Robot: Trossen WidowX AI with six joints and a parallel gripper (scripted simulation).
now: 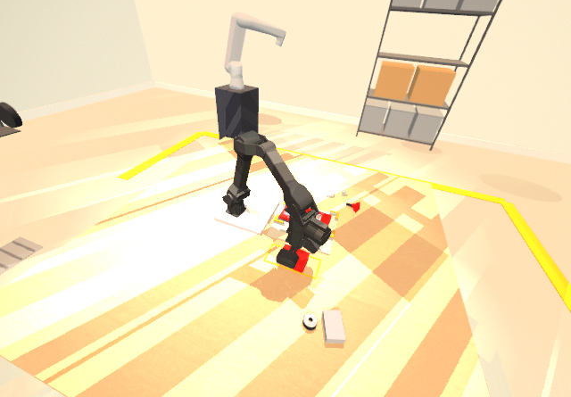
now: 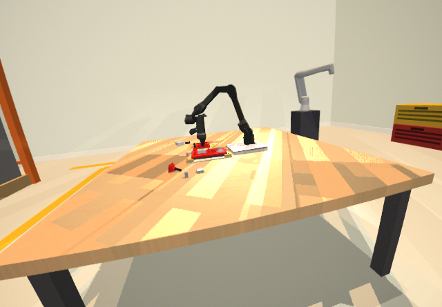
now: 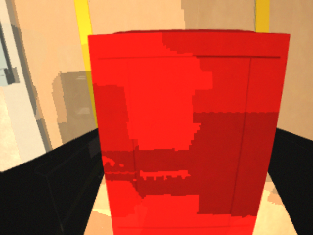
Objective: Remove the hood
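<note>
My gripper tip is now 1 cm below the hood. Round my gripper tip: wheel: 13 cm ahead, 16 cm to the right.
</note>
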